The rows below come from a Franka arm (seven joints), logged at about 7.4 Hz.
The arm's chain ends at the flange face. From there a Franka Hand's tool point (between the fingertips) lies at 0.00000 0.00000 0.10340 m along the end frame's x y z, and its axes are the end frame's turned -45 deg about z.
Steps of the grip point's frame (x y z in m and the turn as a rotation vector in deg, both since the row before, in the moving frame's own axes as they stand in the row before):
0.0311 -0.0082 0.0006 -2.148 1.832 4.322
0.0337 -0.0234 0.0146 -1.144 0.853 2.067
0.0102 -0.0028 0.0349 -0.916 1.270 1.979
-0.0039 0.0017 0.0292 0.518 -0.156 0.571
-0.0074 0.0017 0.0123 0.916 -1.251 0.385
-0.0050 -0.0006 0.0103 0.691 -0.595 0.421
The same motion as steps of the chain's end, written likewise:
0.0111 -0.0284 0.0007 -0.223 2.814 4.322
0.0047 -0.0408 0.0146 -0.206 1.412 2.067
0.0024 -0.0088 0.0349 0.250 1.546 1.979
-0.0007 0.0044 0.0292 0.256 -0.477 0.571
-0.0013 0.0060 0.0123 -0.237 -1.532 0.385
-0.0023 0.0032 0.0103 0.068 -0.909 0.421

